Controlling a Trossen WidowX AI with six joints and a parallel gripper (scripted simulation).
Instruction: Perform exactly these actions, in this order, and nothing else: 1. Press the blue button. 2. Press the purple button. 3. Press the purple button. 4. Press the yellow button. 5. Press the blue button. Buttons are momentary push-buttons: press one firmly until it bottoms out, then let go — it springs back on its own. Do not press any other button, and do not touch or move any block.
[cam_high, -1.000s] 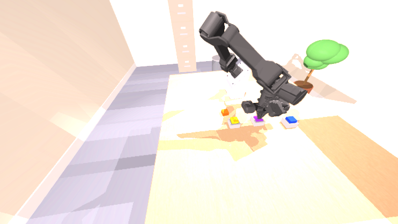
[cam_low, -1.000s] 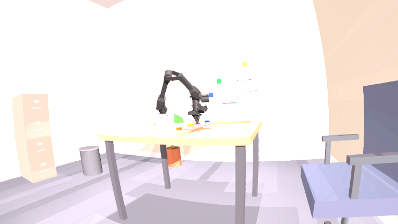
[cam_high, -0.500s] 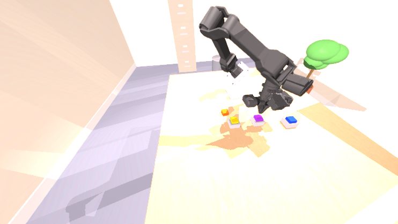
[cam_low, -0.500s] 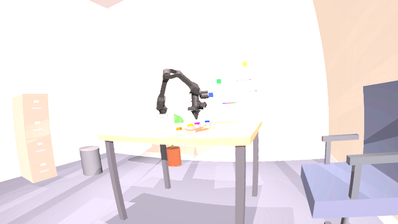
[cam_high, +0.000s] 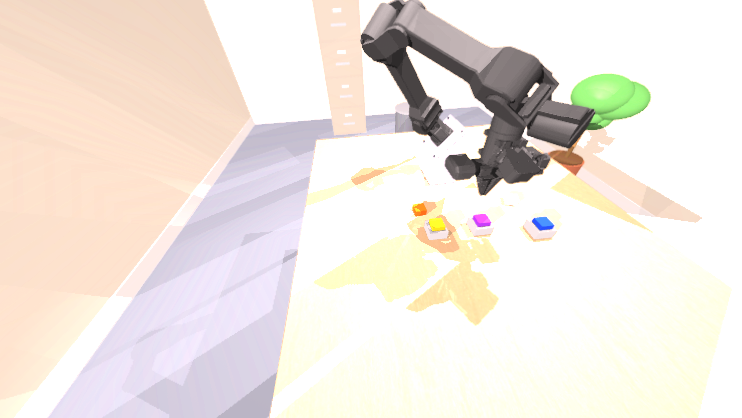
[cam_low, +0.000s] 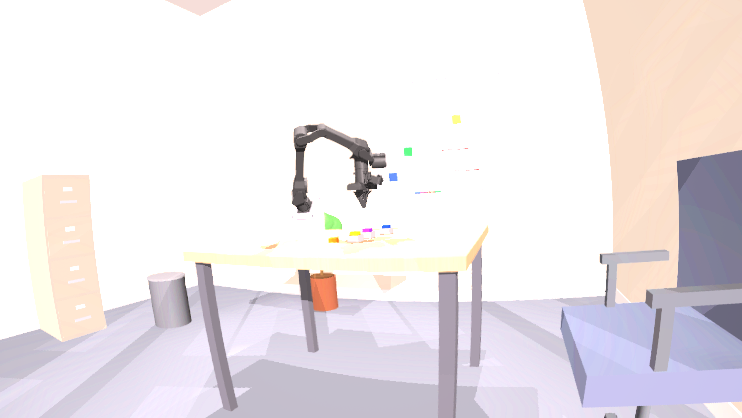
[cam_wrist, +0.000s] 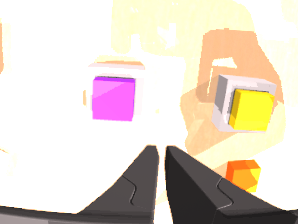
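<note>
The yellow button is 10 mm behind my gripper tip, 90 mm to the right of it and 90 mm below it. Round my gripper tip: orange block (100 mm behind, 100 mm to the right, 120 mm below); blue button (40 mm ahead, 170 mm to the left, 90 mm below); purple button (30 mm to the left, 90 mm below).
</note>
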